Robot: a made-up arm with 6 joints.
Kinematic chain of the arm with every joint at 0, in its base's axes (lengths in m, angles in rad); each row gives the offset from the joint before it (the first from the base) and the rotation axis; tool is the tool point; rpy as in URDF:
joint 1: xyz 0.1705 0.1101 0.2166 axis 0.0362 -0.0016 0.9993
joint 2: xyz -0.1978 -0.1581 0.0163 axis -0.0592 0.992 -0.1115
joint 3: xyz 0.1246 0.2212 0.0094 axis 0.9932 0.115 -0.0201
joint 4: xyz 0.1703 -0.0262 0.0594 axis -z
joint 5: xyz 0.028 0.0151 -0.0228 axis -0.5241 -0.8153 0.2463
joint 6: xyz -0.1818 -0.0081 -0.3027 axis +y
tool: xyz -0.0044 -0.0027 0.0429 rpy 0 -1.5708 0
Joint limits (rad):
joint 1: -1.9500..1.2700
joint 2: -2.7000..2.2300
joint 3: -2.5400..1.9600
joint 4: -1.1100..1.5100
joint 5: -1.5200..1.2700
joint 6: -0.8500..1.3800
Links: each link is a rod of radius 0.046 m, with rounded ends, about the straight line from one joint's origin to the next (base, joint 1, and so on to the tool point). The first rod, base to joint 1, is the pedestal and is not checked.
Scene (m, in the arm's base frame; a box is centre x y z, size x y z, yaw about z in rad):
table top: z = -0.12
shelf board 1: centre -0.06 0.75 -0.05 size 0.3 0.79 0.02 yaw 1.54
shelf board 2: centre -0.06 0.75 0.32 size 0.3 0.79 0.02 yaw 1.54
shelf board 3: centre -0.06 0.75 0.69 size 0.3 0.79 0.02 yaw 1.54
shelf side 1: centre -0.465 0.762 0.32 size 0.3 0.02 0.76 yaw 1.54
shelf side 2: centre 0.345 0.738 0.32 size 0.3 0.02 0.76 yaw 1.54
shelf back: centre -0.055 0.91 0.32 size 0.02 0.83 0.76 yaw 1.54
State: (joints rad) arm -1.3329 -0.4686 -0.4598 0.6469 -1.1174 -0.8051
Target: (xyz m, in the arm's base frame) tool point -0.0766 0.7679 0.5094
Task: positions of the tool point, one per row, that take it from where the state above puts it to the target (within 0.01 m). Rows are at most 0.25 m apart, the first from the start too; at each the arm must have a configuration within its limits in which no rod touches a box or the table.
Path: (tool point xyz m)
1: 0.4289 0.3882 0.3447
2: 0.2871 0.4821 0.4182
3: 0.1011 0.5038 0.4744
4: -0.0868 0.4359 0.5094
5: -0.0844 0.5139 0.5432
6: -0.0835 0.5940 0.5603
7: -0.0831 0.6789 0.5520
8: -0.0766 0.7679 0.5094

